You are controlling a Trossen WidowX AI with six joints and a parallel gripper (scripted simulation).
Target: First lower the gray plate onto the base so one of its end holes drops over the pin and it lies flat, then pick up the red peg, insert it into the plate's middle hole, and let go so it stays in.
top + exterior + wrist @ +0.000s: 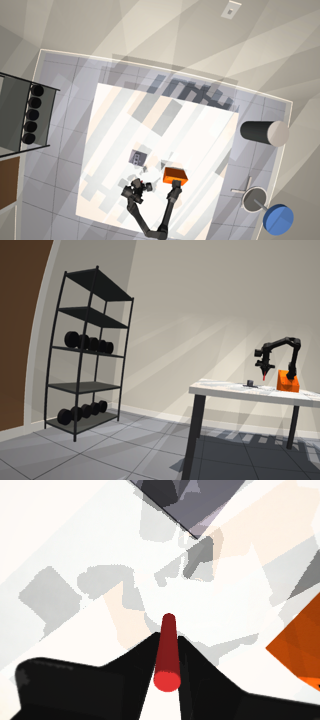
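Right now the gray plate is 17 cm to the right of my gripper tip, 7 cm below it and 6 cm ahead of it. Round my gripper tip: darker base: 15 cm to the right, 11 cm below, 6 cm ahead; red peg: right at my gripper tip.
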